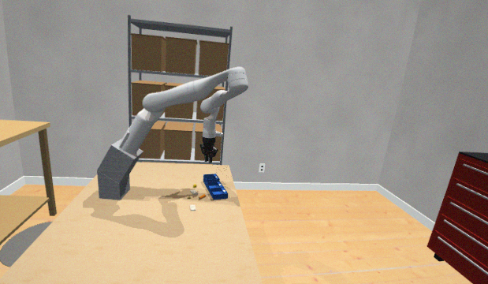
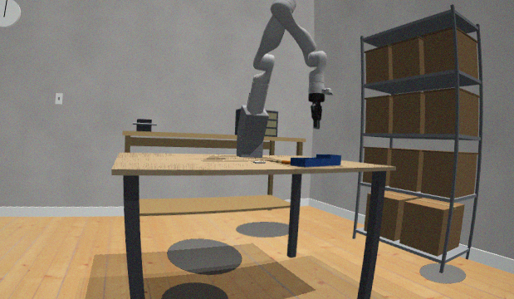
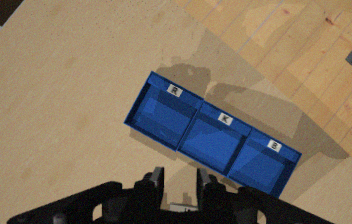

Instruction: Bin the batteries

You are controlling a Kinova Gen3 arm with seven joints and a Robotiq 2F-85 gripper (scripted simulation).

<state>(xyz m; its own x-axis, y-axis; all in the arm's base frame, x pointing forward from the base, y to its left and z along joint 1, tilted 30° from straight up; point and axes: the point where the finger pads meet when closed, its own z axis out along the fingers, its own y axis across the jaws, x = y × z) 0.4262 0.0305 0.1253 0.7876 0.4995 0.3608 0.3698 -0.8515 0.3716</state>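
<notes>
My hand is 180 mm above the orange battery, 120 mm to the left of it and 60 mm past it. The rest, counted from my hand: round black-and-yellow thing 180 mm below, 130 mm behind, 110 mm to the right; then yellow die 170 mm below, 70 mm behind, 20 mm to the left; then blue bin 160 mm below, 40 mm to the right, 40 mm ahead.
</notes>
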